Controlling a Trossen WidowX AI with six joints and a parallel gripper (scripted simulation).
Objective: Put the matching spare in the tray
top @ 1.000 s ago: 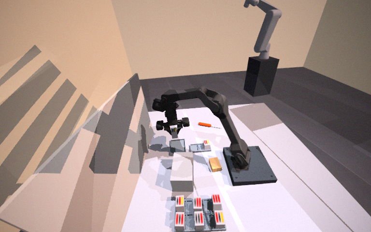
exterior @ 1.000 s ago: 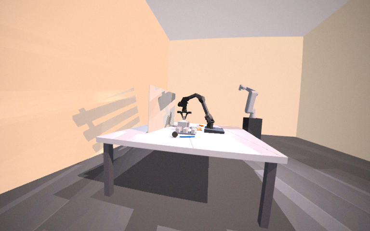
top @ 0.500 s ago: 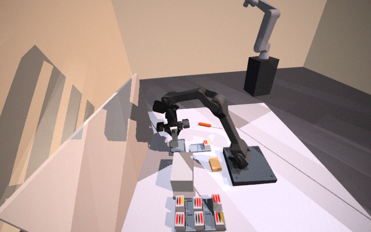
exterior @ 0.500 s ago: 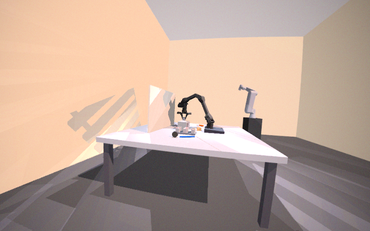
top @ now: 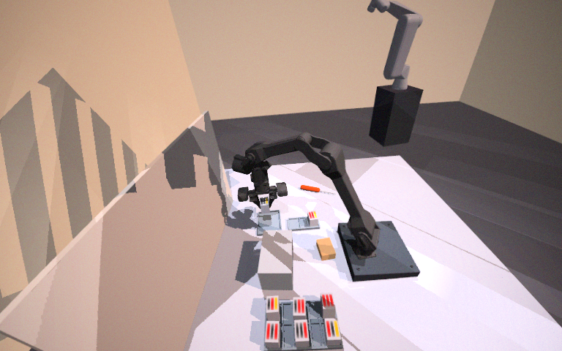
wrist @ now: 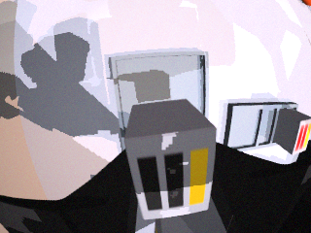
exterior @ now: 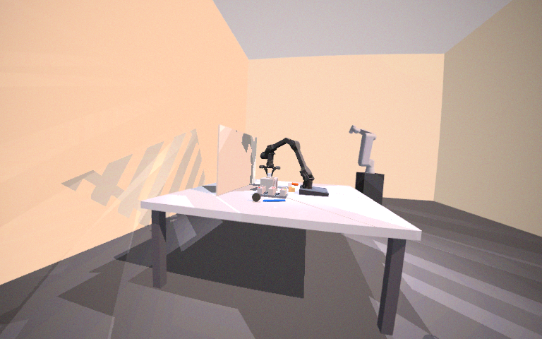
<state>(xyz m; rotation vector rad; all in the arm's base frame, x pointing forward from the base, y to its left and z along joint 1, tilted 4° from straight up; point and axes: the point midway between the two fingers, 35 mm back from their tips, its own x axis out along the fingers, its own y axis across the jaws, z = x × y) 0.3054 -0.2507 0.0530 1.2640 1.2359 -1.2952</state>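
The grey tray lies 8 cm below my gripper tip, 1 cm to the left of it and 1 cm behind it. Round my gripper tip: tan block (20 cm to the left, 19 cm behind, 7 cm below); blue pen (58 cm to the left, 8 cm below, 6 cm behind).
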